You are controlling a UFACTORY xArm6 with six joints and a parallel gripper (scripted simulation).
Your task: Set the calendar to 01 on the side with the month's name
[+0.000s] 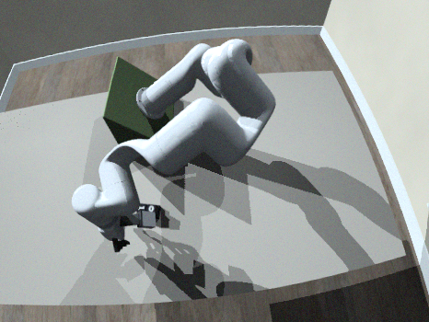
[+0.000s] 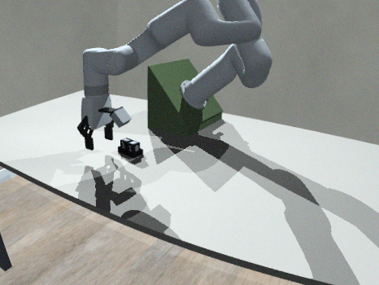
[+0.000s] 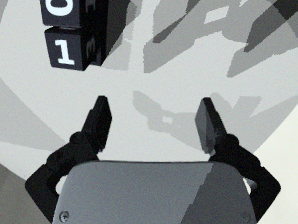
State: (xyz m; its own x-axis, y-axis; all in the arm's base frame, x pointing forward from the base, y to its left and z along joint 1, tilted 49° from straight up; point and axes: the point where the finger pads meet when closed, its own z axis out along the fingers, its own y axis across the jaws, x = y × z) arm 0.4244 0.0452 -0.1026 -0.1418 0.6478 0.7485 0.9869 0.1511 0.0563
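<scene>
Right now my hand is 7 cm past the black cube, 8 cm to the right of it and 2 cm above it. From my hand the other things lie so: black tray: 7 cm behind, 6 cm to the left, 4 cm below.
</scene>
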